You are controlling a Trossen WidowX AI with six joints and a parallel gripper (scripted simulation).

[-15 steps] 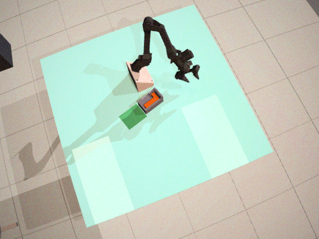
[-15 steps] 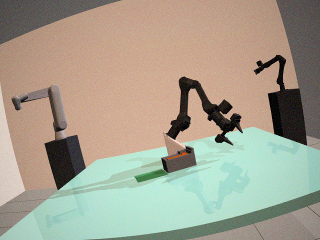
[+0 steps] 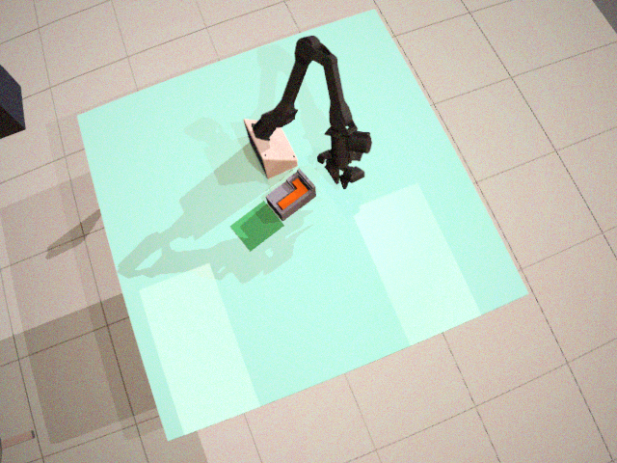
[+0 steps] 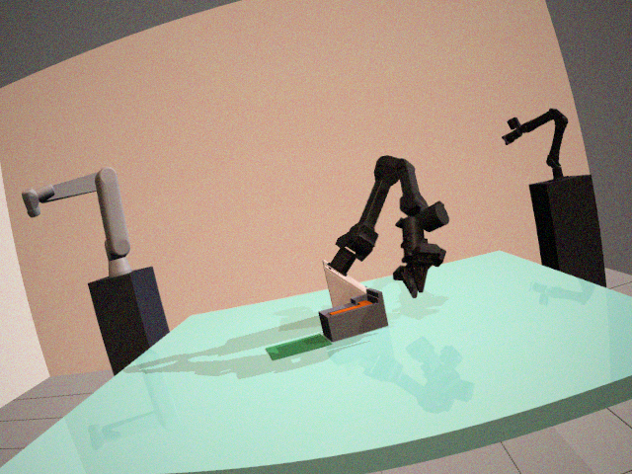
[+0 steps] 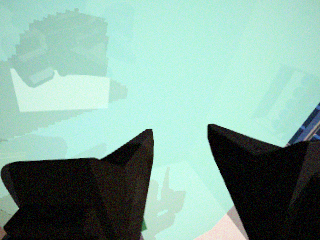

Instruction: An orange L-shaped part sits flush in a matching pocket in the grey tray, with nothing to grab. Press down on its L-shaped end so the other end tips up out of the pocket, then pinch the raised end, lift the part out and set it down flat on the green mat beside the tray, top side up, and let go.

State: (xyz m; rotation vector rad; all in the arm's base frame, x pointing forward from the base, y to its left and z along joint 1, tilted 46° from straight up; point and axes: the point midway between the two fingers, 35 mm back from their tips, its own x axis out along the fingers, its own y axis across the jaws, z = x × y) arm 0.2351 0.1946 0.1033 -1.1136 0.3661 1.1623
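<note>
The orange L-shaped part is 16 cm to the right of my gripper tip, 4 cm behind it and 2 cm below it. Also, from my gripper tip: green mat: 32 cm to the right, 8 cm below, 2 cm ahead.
</note>
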